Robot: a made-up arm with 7 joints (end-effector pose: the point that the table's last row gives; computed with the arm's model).
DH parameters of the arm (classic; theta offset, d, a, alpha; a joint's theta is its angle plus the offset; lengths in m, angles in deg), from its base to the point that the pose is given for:
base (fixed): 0 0.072 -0.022 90
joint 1: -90 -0.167 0.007 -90
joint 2: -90 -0.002 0.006 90
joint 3: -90 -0.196 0.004 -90
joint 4: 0 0.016 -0.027 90
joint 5: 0 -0.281 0.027 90
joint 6: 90 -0.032 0.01 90
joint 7: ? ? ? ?
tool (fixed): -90 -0.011 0 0
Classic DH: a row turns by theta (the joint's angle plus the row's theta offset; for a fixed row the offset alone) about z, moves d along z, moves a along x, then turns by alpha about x.
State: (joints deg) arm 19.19 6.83 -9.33 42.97 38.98 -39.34 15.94
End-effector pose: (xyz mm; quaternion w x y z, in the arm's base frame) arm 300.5 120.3 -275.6 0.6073 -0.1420 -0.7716 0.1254
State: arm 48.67 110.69 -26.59 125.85 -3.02 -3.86 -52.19
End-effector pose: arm 184.4 276.2 146.9 0.0734 -0.5626 0.7561 0.3261
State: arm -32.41 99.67 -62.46 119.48 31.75 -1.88 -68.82
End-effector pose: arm -100.2 287.5 -145.8 0.8036 0.3165 -0.3305 -0.3805
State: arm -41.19 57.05 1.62 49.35 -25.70 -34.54 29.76
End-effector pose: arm -24.6 506.8 -250.3 0.7697 -0.0159 -0.0618 -0.6353
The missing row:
joint 7: 90 0.031 0.019 90
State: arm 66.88 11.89 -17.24 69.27 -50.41 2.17 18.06
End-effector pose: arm 381.0 169.5 168.6 0.3675 0.4291 -0.7173 -0.4079
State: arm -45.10 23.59 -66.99 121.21 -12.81 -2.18 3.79
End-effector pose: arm -88.5 -29.9 -111.2 0.6568 -0.4944 -0.4720 -0.3185
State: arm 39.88 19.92 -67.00 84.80 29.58 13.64 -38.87
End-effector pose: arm 218.9 2.2 -138.6 0.6916 0.0376 -0.6828 -0.2324
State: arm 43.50 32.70 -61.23 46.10 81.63 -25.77 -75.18
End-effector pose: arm 299.0 163.9 -225.4 0.6325 0.3372 -0.4828 0.5032
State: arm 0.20 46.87 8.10 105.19 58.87 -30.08 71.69
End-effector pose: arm 267.2 199.7 -21.3 0.2426 -0.3005 -0.7758 -0.4989
